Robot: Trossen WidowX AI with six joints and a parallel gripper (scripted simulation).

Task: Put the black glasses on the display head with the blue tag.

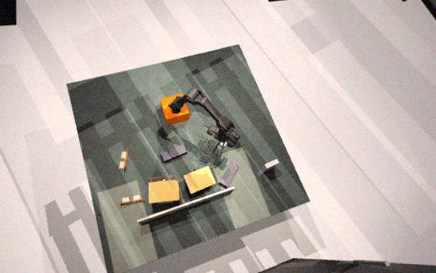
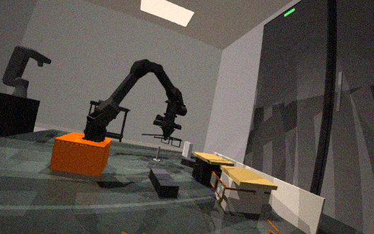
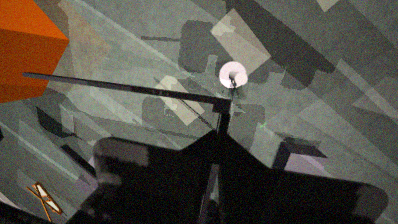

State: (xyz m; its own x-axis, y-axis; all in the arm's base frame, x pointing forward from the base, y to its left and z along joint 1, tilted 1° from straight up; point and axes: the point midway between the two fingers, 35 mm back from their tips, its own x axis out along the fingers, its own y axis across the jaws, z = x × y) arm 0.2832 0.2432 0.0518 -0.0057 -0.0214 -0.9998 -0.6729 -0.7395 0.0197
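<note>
The white post is 20 mm behind my gripper tip, 40 mm to the left of it and 100 mm below it. The rest, counted from my gripper tip: white block (200 mm ahead, 300 mm to the left, 70 mm below); then long pale panel (350 mm ahead, 270 mm to the right, 70 mm below).
</note>
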